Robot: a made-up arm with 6 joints. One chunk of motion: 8 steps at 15 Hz.
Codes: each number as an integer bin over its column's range. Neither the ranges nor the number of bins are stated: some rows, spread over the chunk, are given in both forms.
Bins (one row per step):
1: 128 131 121 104 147 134
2: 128 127 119 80 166 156
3: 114 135 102 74 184 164
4: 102 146 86 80 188 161
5: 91 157 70 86 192 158
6: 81 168 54 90 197 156
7: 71 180 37 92 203 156
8: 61 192 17 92 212 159
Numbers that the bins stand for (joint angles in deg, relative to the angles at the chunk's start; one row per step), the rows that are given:
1: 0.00 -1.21 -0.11 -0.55 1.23 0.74
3: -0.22 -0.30 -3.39 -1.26 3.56 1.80
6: -0.75 7.21 -11.68 -0.88 4.38 1.51
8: -1.06 12.68 -18.07 -0.83 5.32 1.62
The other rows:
2: 0.00 -2.12 -0.46 -1.12 2.42 1.51
4: -0.41 2.21 -6.16 -1.12 3.81 1.69
5: -0.59 4.71 -8.92 -0.98 4.06 1.59
7: -0.91 9.95 -14.62 -0.83 4.76 1.51

